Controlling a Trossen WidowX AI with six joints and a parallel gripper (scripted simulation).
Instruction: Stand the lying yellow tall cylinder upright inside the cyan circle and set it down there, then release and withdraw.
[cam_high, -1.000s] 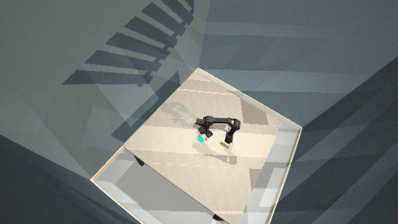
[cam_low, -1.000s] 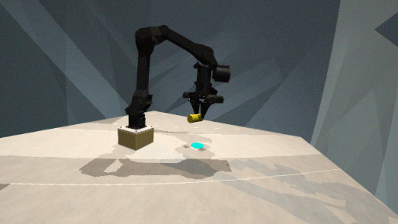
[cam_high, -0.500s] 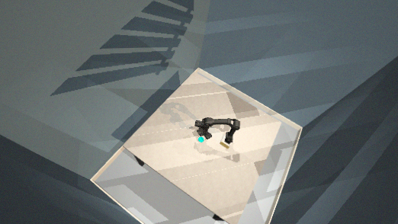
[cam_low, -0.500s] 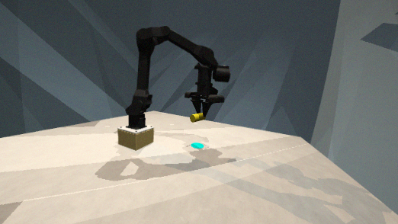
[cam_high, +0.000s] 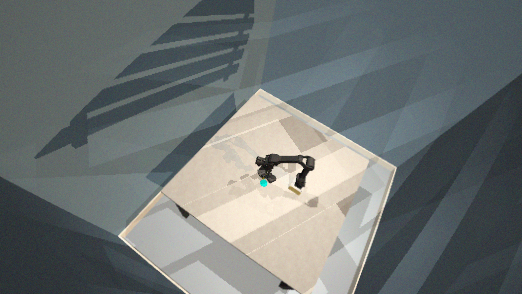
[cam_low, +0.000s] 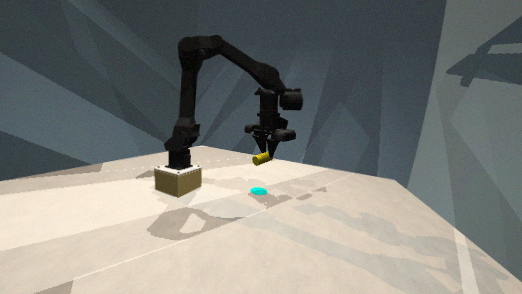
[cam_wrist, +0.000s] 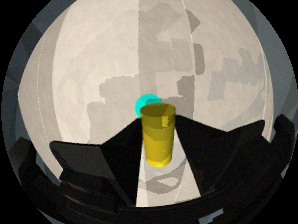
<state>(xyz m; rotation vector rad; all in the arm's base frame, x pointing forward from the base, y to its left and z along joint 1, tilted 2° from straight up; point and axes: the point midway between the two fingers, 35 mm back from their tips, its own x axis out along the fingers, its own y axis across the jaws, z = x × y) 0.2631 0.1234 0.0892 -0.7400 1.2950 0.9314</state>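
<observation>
The cyan circle lies 130 mm below my gripper tip, 20 mm behind it and 10 mm to the right of it. Also, from my gripper tip: yellow cylinder: 20 mm to the right, 10 mm below, 10 mm behind.
</observation>
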